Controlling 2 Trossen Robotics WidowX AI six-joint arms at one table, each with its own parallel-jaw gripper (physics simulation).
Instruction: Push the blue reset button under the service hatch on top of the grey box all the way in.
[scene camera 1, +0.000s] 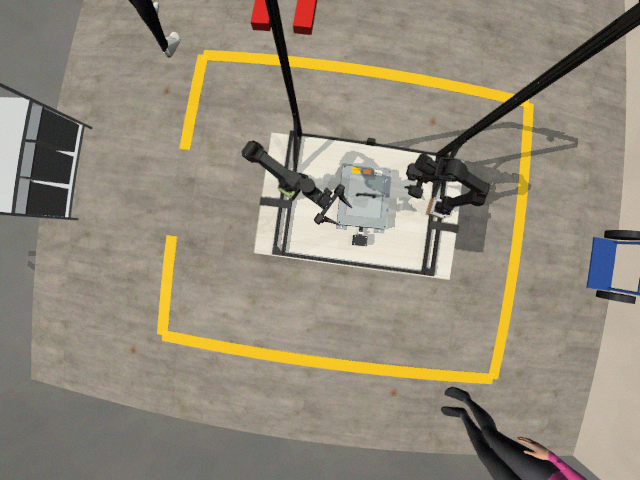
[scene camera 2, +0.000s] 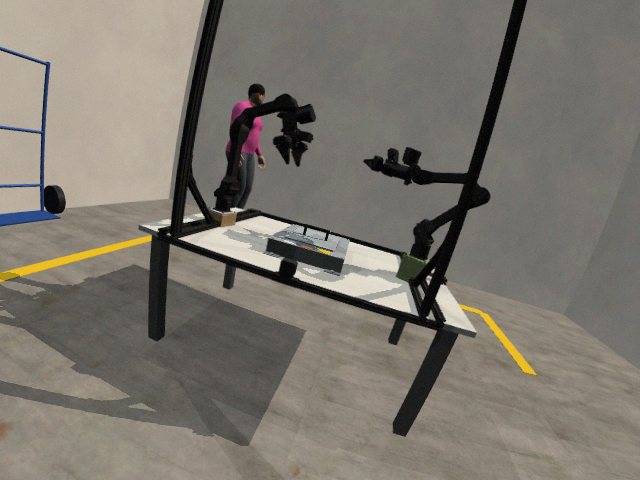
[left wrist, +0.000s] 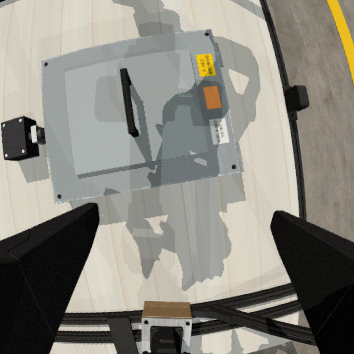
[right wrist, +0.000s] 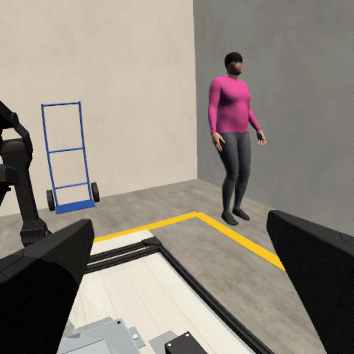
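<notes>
The grey box (scene camera 1: 361, 222) (scene camera 2: 305, 254) (left wrist: 56, 125) (right wrist: 116, 336) stands on the table. Its service hatch (scene camera 1: 356, 207) (scene camera 2: 316, 238) (left wrist: 97, 150) lies shut on top, with a black bar handle (scene camera 1: 366, 194) (left wrist: 129, 105) standing up from it. The blue reset button does not show; the hatch hides the area under it. My left gripper (scene camera 1: 412, 180) (scene camera 2: 292, 164) (left wrist: 187, 216) is open and empty, pointing down high above the table on the left-arm side of the box. My right gripper (scene camera 1: 344, 215) (scene camera 2: 366, 162) (right wrist: 180, 224) is open and empty, roughly level, high above the box's edge.
A black block (scene camera 1: 359, 239) (left wrist: 20, 138) (right wrist: 185, 344) sits beside the box. Yellow, orange (left wrist: 212, 97) and white labels lie along the box's opposite edge. Black frame bars border the table, and tall posts (scene camera 2: 491, 129) rise from it. A person in pink (scene camera 2: 252, 129) (right wrist: 232, 105) stands beyond the table.
</notes>
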